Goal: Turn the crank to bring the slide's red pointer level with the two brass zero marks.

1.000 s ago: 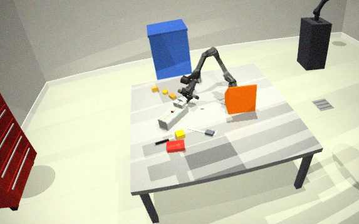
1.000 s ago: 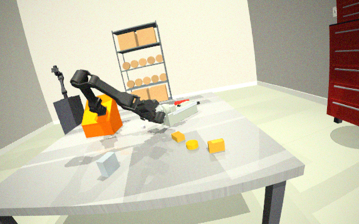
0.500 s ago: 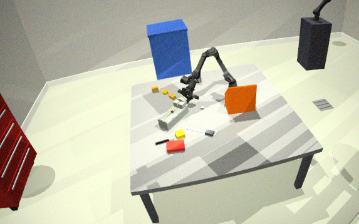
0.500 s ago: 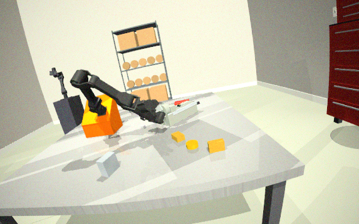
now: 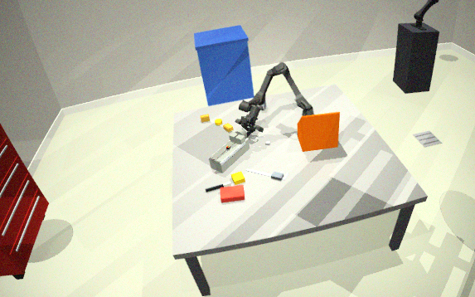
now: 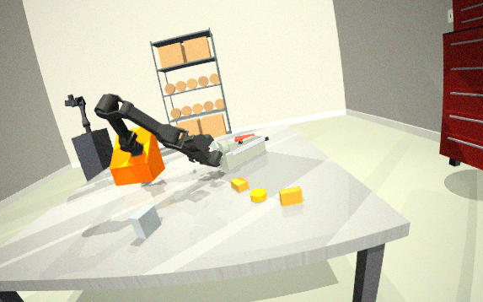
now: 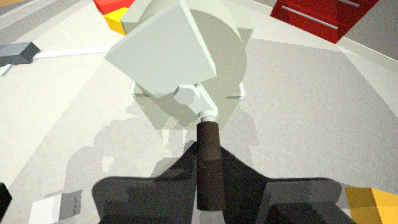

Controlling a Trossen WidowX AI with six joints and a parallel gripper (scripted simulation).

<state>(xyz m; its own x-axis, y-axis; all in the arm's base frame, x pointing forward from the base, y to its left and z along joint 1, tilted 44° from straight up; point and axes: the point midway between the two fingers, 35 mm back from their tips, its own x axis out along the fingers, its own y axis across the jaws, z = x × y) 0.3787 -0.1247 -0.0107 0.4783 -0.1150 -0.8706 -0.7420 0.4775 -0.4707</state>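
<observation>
Right now the dark brown crank handle is 1 cm behind my gripper tip, 1 cm to the right of it and 3 cm above it. Round my gripper tip: yellow block 6 cm ahead, 33 cm to the left, 2 cm below; then grey cube 16 cm behind, 39 cm to the right; then red pointer 10 cm ahead, 14 cm to the left, 5 cm above.
</observation>
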